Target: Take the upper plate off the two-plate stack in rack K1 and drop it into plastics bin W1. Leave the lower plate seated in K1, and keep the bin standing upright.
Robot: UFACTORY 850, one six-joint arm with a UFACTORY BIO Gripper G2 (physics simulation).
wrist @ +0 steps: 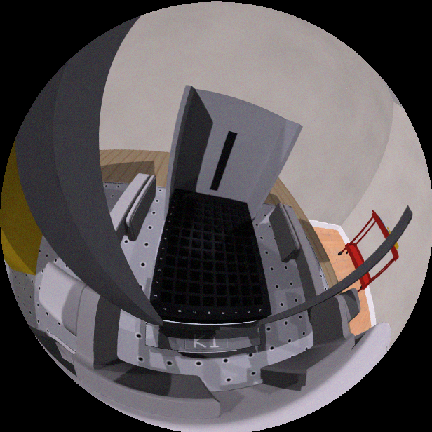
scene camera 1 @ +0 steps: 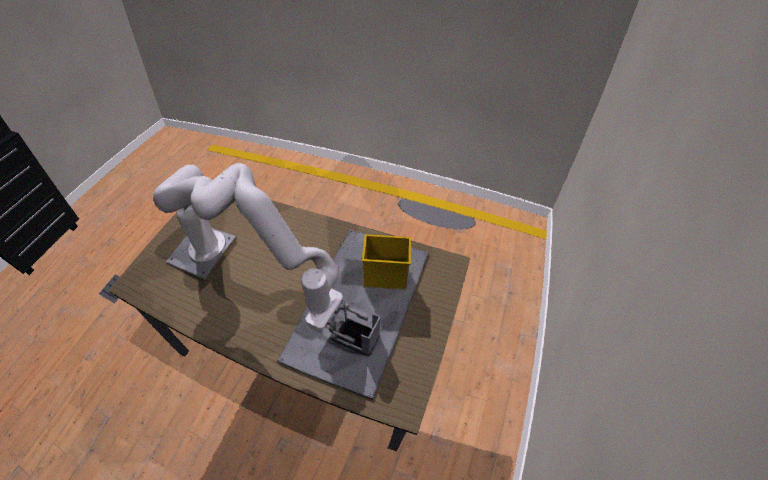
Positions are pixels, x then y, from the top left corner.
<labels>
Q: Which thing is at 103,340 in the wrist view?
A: The gripper.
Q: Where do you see a yellow bin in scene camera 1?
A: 386,259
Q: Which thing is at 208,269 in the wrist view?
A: A black plate.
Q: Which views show the gripper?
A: The wrist view and scene camera 1: all of them.
</labels>
